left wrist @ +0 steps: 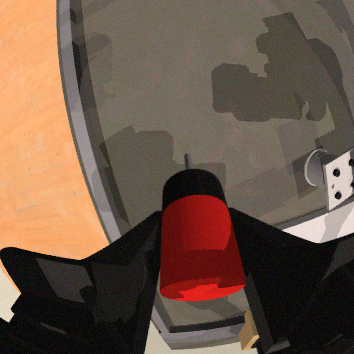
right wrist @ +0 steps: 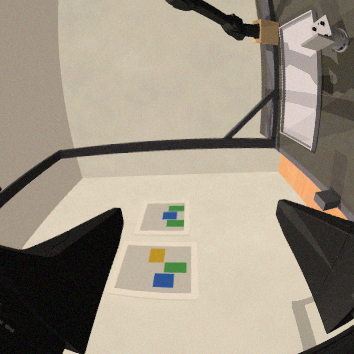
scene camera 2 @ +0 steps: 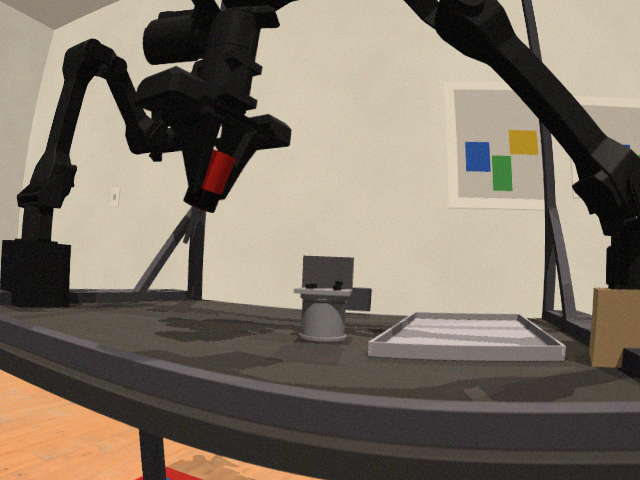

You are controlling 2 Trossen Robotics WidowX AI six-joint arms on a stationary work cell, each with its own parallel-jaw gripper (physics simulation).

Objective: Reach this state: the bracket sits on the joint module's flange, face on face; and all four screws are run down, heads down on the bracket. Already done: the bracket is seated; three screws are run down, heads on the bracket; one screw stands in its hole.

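Places are measured from the left arm's base along level axes (x ahead, y up, z right), in centimetres.
Where they show: left gripper, fingertip midpoint: (left wrist: 193,216) (scene camera 2: 207,196); right gripper, fingertip midpoint: (right wrist: 202,212); left arm's base at its link origin: (right wrist: 256,30) (scene camera 2: 637,289).
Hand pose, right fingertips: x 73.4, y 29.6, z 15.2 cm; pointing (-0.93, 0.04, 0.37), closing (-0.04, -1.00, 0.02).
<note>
Each offset is from my right fingertips to the top centre of the thing.
The grey joint module {dx -33.0, dy -30.9, dz -14.8 cm} (scene camera 2: 323,322) (left wrist: 314,169) (right wrist: 342,41) stands upright on the table. The bracket (scene camera 2: 327,271) (left wrist: 332,187) (right wrist: 316,41) sits on its top. Dark screw heads {dx -32.2, dy -30.1, dz -17.1 cm} (scene camera 2: 311,285) (left wrist: 336,172) show on the bracket's plate; one screw {dx -33.8, dy -29.6, dz -12.4 cm} (scene camera 2: 338,284) looks taller than its neighbour. My left gripper (scene camera 2: 209,188) (left wrist: 193,216) is shut on the red-and-black screwdriver {dx -32.4, dy -16.8, dz -36.7 cm} (scene camera 2: 219,173) (left wrist: 200,235), high above the table and to the picture's left of the module. Its thin shaft shows in the left wrist view. My right gripper (right wrist: 202,212) is open and empty; the left gripper's arm mostly hides it in the scene view.
A shallow light tray {dx -49.4, dy -35.7, dz +0.1 cm} (scene camera 2: 465,353) (right wrist: 319,110) lies to the picture's right of the module in the scene view. A tan box {dx -73.4, dy -29.6, dz -15.2 cm} (scene camera 2: 610,328) (left wrist: 248,330) (right wrist: 267,32) stands under the left arm's base. Frame posts (scene camera 2: 549,206) rise at the table's back edge. The two arms overlap in the scene view.
</note>
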